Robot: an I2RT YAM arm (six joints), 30 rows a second.
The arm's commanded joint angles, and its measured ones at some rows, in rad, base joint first. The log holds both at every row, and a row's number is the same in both.
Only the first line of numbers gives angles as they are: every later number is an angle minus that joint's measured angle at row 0.
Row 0, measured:
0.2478 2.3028 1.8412 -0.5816 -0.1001 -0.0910
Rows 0 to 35, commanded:
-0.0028 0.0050 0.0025 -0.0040 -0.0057 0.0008
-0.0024 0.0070 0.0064 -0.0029 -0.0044 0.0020
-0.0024 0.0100 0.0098 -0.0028 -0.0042 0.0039
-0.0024 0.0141 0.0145 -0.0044 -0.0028 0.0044
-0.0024 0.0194 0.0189 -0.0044 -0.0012 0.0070
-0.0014 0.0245 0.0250 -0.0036 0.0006 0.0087
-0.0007 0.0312 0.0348 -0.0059 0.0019 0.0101
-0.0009 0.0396 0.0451 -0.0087 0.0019 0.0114
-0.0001 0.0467 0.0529 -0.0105 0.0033 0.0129
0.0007 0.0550 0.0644 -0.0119 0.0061 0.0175
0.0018 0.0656 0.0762 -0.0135 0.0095 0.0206
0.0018 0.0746 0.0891 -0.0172 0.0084 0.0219
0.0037 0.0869 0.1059 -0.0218 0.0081 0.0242
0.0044 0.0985 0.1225 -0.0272 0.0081 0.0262
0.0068 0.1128 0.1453 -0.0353 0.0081 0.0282
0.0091 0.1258 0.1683 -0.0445 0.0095 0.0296
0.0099 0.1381 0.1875 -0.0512 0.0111 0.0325
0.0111 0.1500 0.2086 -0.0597 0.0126 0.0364
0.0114 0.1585 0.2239 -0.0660 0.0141 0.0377
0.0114 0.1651 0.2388 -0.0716 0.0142 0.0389
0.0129 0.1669 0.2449 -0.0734 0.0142 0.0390
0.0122 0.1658 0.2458 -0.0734 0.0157 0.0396
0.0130 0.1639 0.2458 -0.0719 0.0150 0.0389
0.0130 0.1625 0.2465 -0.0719 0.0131 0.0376
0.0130 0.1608 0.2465 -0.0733 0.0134 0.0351
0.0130 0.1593 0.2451 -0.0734 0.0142 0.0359
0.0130 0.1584 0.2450 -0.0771 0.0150 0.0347
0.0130 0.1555 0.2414 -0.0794 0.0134 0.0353
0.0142 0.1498 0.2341 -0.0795 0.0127 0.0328
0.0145 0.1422 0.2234 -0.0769 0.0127 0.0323
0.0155 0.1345 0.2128 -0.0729 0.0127 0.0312
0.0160 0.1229 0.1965 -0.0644 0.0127 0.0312
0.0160 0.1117 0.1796 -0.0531 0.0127 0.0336
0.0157 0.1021 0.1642 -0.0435 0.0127 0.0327
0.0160 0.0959 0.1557 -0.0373 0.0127 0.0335
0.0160 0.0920 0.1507 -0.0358 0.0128 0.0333
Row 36, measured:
0.0118 0.1274 0.1881 0.0184 0.0099 0.0221
